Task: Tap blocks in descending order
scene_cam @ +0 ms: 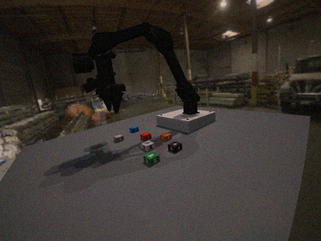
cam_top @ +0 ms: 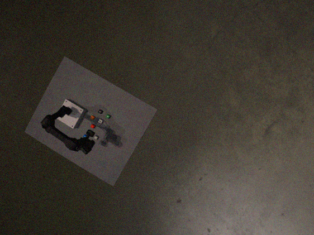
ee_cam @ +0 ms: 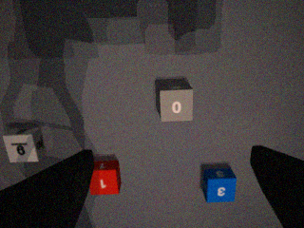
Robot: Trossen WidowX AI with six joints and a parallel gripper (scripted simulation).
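Right now my gripper tip is 140 mm to the right of the white block, 120 mm above it and 70 mm past it.
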